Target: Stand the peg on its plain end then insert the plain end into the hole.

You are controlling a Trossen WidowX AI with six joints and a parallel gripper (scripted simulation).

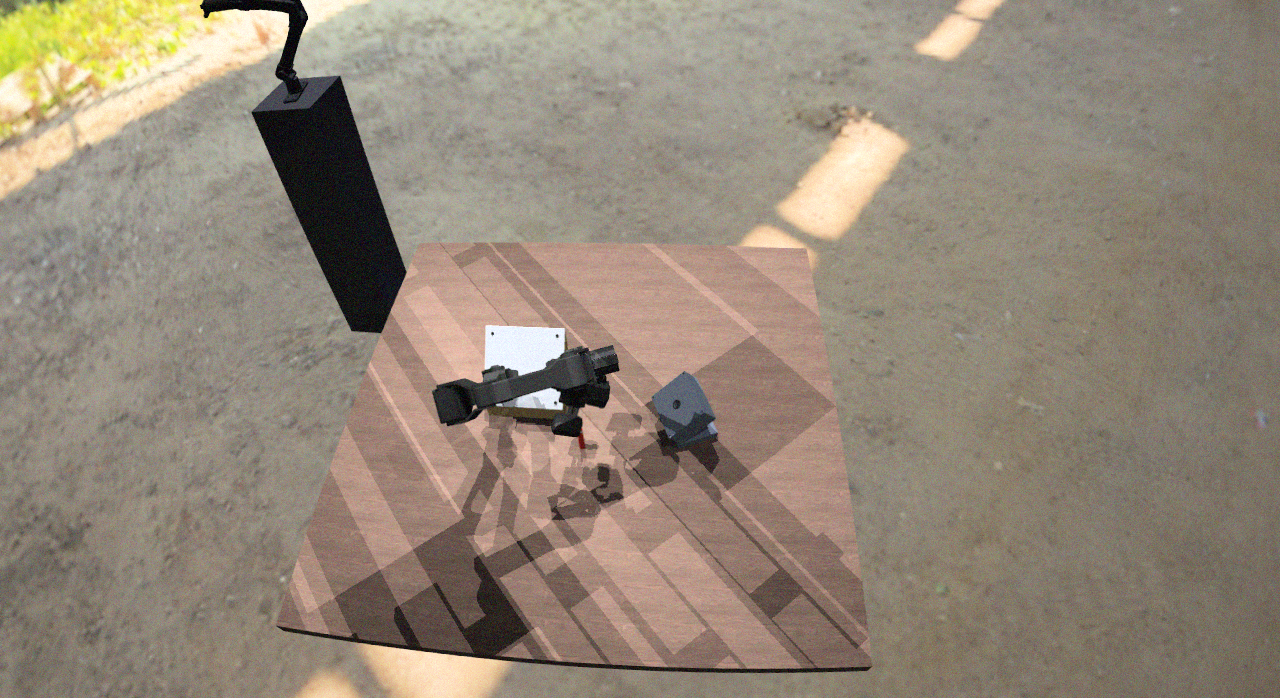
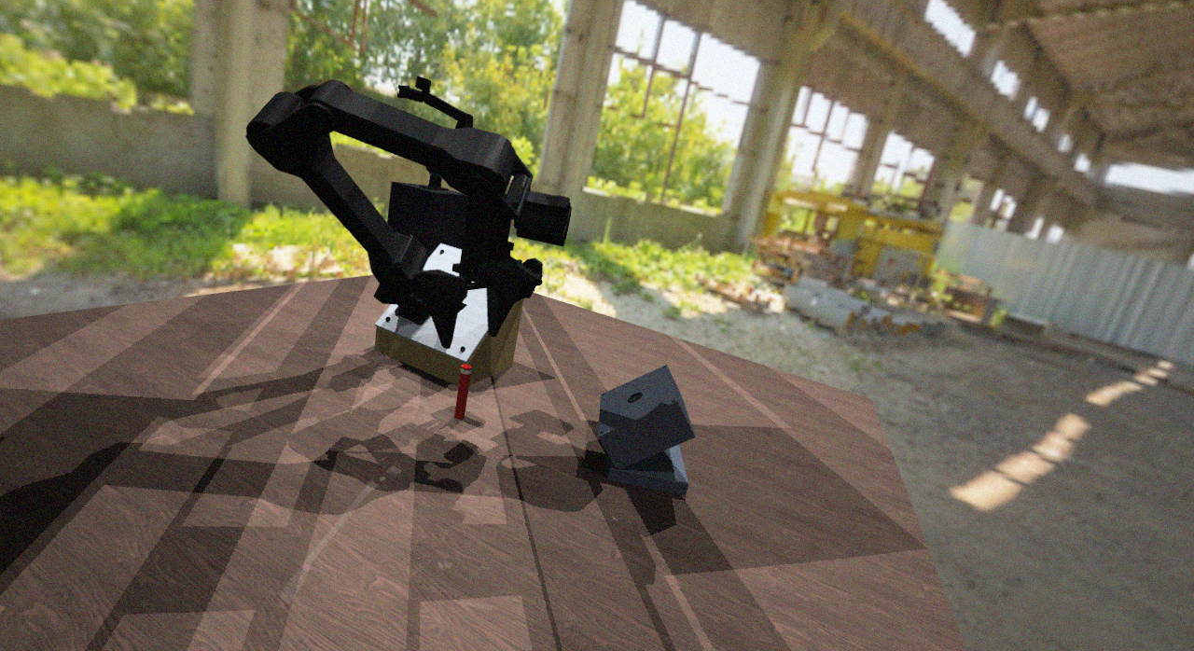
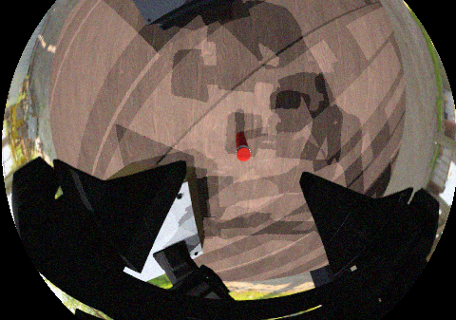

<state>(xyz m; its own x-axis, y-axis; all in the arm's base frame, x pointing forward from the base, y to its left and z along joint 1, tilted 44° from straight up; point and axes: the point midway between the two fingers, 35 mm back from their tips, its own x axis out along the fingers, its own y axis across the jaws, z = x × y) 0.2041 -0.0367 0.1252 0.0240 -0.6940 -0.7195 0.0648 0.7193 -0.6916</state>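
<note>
My gripper tip is 6 cm above the red peg. Also, from my gripper tip: grey sloped panel (24 cm ahead, 9 cm to the left, 5 cm below).
</note>
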